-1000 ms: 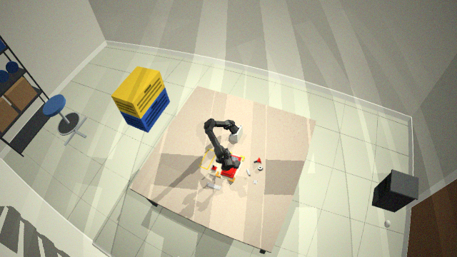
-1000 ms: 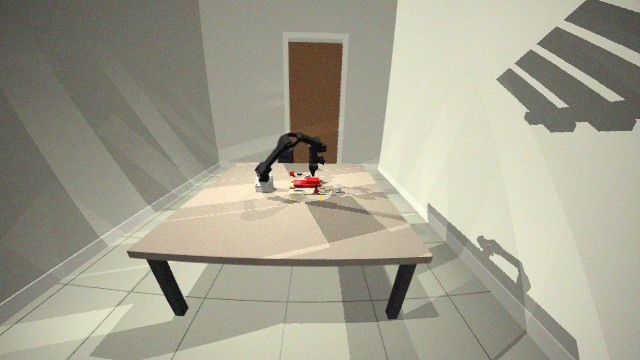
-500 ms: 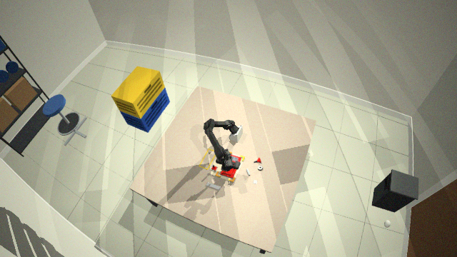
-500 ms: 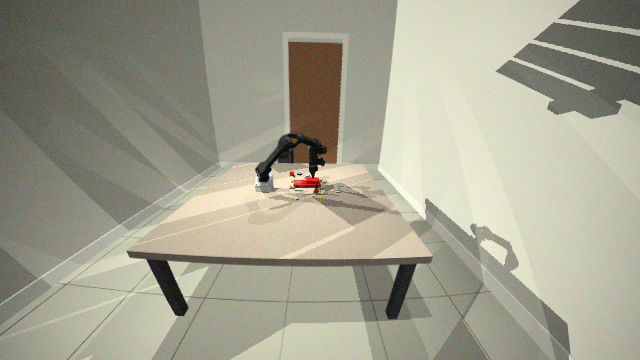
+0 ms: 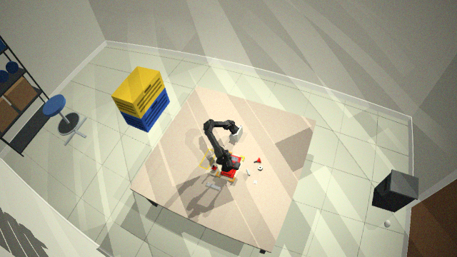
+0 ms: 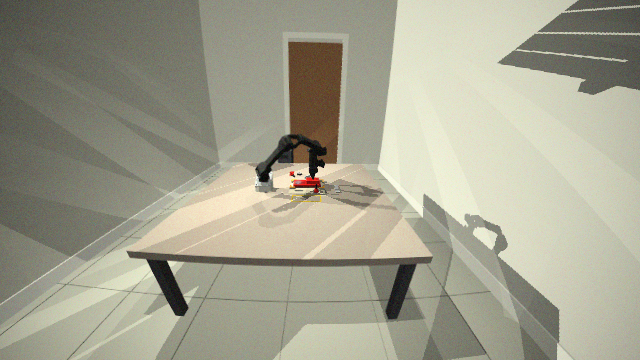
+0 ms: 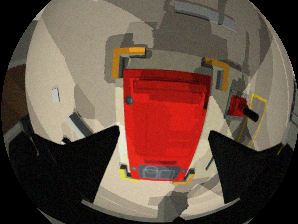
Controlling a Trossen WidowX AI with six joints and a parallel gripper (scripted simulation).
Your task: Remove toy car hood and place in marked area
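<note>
The red hood lies 2 cm below my gripper tip. From my gripper tip the other things lie so: white wheel 13 cm behind, 22 cm to the left, 5 cm below; grey bar 18 cm ahead, 5 cm to the right, 6 cm below.
</note>
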